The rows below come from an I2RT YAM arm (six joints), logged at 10 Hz.
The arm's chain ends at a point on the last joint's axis. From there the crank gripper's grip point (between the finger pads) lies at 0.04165 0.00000 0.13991 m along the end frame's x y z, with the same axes.
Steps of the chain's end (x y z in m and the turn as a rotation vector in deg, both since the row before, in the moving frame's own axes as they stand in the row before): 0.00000 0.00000 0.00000 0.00 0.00 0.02; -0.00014 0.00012 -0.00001 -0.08 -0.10 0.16; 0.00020 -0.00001 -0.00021 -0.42 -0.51 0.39; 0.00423 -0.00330 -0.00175 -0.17 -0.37 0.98; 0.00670 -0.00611 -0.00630 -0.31 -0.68 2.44
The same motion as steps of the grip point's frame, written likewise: 0.00000 0.00001 0.00000 0.00 0.00 0.02; -0.00038 0.00043 0.00006 -0.08 -0.10 0.16; -0.00105 0.00130 0.00015 -0.42 -0.51 0.39; 0.00332 -0.00218 -0.00149 -0.17 -0.37 0.98; 0.00498 -0.00361 -0.00582 -0.31 -0.68 2.44
